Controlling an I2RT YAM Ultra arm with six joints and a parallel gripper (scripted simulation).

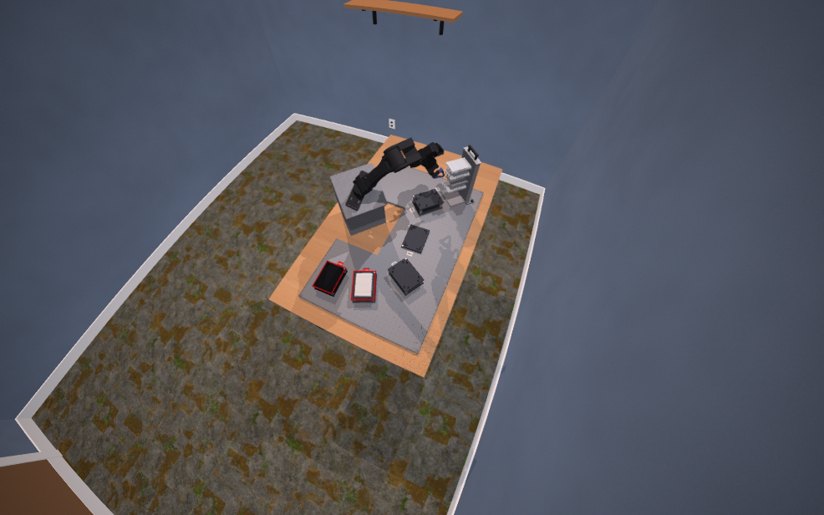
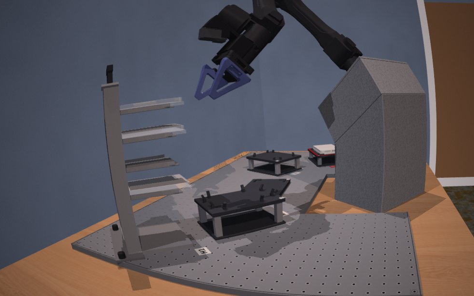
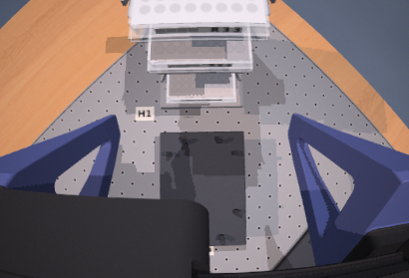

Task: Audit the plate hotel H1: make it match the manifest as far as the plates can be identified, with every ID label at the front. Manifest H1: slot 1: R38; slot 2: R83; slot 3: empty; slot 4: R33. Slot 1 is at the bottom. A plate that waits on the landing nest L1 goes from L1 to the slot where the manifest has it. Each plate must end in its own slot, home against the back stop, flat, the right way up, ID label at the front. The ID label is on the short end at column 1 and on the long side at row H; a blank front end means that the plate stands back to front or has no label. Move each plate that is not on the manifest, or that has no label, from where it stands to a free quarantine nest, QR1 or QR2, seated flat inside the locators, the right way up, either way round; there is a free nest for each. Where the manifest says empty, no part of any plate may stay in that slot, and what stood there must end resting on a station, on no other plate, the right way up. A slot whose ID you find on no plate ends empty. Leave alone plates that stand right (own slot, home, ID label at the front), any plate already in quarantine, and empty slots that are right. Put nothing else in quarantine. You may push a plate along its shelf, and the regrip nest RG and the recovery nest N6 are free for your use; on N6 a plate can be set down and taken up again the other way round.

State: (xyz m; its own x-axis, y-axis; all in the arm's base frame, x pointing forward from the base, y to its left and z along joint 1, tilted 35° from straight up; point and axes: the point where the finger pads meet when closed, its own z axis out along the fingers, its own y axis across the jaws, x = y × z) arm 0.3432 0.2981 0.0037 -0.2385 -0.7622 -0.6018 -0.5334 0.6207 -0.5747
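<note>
Right now the regrip nest RG is 40 mm behind my hand, 30 mm to the right of it and 230 mm below it. Also, from my hand: plate hotel H1: 160 mm ahead, 120 mm to the left, 120 mm below; flat nest N6: 60 mm behind, 300 mm to the right, 280 mm below; H1 tag: 120 mm to the left, 280 mm below.
</note>
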